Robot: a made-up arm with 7 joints. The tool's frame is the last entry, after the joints.
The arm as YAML. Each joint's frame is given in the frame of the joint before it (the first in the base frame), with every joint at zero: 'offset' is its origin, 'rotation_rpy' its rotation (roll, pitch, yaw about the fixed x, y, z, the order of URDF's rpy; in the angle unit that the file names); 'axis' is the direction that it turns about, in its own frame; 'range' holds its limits. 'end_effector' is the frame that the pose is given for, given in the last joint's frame.
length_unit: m
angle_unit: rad
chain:
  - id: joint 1
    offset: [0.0, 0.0, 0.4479]
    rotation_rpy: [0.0, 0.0, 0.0]
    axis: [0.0, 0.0, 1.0]
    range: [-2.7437, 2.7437]
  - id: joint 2
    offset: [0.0, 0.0, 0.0]
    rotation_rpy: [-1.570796, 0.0, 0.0]
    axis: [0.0, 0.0, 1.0]
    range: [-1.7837, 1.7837]
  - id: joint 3
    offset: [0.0, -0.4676, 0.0]
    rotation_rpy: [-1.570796, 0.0, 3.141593]
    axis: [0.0, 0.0, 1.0]
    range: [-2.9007, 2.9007]
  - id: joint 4
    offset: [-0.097, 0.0, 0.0]
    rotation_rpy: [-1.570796, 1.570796, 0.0]
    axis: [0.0, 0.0, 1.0]
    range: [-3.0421, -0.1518]
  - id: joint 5
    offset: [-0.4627, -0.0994, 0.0]
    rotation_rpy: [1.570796, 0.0, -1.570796]
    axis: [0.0, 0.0, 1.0]
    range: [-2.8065, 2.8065]
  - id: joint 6
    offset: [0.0, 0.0, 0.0]
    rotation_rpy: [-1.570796, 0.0, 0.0]
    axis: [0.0, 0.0, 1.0]
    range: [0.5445, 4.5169]
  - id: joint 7
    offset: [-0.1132, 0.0, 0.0]
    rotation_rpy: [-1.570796, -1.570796, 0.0]
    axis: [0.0, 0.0, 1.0]
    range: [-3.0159, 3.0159]
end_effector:
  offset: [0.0, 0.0, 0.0]
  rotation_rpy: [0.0, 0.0, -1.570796]
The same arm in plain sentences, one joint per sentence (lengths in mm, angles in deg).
The arm has seven revolute joints in a row. What follows holds with every joint at zero, and every direction is one of the base frame's. Joint 1 is mounted 447.9 mm along +z from the base frame's origin and turns about +z, from -157.2 to 157.2 deg. Joint 2 is mounted at the same point as joint 1 and turns about +y, from -102.2 to 102.2 deg. Joint 3 is mounted 467.6 mm along +z from joint 2 and turns about +z, from -166.2 to 166.2 deg. Joint 4 is mounted 97 mm along +x from joint 3 and turns about -y, from -174.3 to -8.7 deg. Joint 5 is mounted 99.4 mm along -x and 462.7 mm along +z from joint 4 and turns about +z, from -160.8 to 160.8 deg. Joint 6 is mounted at the same point as joint 5 and turns about -y, from 31.2 to 258.8 deg. Joint 7 is mounted 113.2 mm along +x from joint 6 and turns about -z, from -172.8 to 172.8 deg. The tool frame, which is the frame that the pose is given for, is mounted at the same point as joint 7; its axes are the base frame's turned by roll 180, pitch 0 and yaw 0 deg (as in URDF: about the fixed x, then y, then z).
